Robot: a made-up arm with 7 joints.
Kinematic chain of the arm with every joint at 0, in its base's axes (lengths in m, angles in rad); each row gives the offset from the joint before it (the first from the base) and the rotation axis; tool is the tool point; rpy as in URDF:
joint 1: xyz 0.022 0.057 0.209 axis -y
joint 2: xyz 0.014 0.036 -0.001 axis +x
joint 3: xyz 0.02 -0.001 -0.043 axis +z
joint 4: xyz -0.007 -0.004 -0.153 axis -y
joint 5: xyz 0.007 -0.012 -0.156 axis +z
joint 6: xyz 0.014 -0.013 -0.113 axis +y
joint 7: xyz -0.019 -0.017 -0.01 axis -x
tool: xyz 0.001 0.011 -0.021 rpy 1.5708 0 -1.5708
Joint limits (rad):
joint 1: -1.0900..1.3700
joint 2: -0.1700..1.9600
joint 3: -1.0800..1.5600
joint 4: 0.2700..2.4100
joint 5: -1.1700..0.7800
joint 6: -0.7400..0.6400
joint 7: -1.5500..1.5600
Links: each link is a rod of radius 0.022 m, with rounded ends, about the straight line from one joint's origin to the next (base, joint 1, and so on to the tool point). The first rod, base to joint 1, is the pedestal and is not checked.
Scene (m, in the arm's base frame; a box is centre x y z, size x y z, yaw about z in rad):
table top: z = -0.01
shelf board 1: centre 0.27 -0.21 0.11 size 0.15 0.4 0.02 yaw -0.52
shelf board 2: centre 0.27 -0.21 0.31 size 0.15 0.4 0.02 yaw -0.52
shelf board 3: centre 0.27 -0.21 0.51 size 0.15 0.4 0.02 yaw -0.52
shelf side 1: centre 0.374 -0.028 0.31 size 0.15 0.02 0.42 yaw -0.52
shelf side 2: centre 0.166 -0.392 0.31 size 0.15 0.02 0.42 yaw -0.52
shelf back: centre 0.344 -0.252 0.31 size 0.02 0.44 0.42 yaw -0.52
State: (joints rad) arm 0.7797 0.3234 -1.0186 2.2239 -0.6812 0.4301 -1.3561
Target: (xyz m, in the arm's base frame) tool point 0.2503 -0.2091 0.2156
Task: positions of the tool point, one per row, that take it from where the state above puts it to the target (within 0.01 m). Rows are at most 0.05 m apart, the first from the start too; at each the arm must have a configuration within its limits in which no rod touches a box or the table.
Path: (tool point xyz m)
1: 0.2035 -0.1021 0.2304
2: 0.2256 -0.1364 0.2281
3: 0.2413 -0.1725 0.2231
4: 0.2503 -0.2091 0.2156

